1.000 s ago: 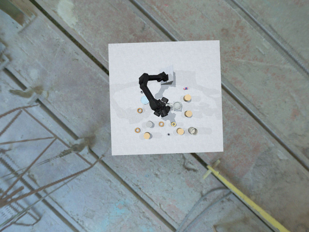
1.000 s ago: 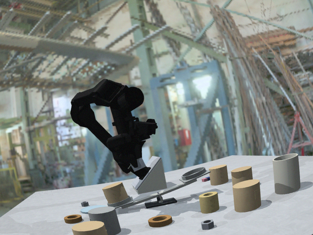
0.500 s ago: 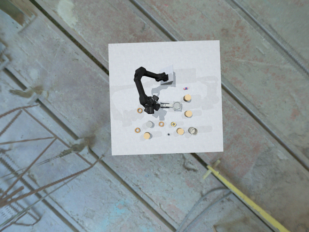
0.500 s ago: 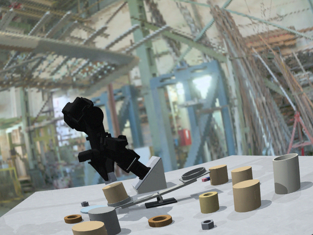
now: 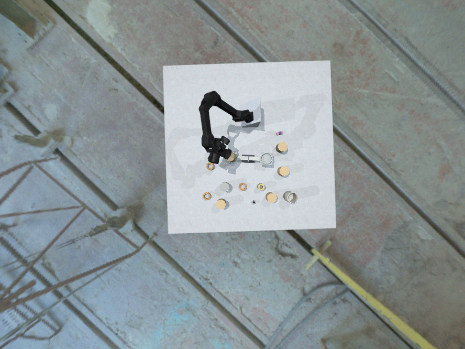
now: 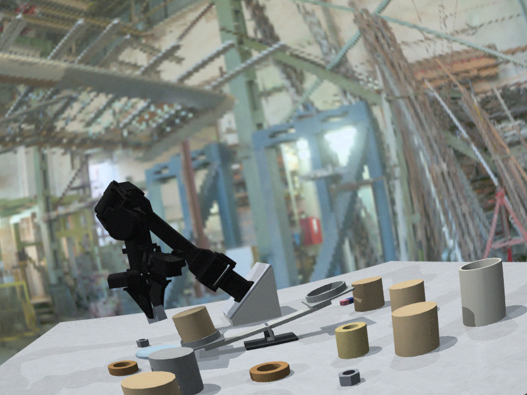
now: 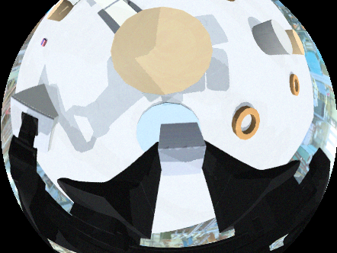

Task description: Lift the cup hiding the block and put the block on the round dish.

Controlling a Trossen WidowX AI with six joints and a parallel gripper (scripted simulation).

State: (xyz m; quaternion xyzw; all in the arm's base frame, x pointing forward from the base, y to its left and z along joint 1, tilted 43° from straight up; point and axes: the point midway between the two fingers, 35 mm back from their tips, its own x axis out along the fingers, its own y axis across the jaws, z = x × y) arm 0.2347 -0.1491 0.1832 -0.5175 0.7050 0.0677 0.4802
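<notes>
The pale blue round dish lies 8 cm below my gripper tip, 3 cm behind it and 2 cm to the right of it. The rest, counted from my gripper tip: tan cup 5 cm to the left, 4 cm ahead, 2 cm below; balance beam 21 cm to the left, 6 cm ahead, 5 cm below; grey block 1 cm above.
</notes>
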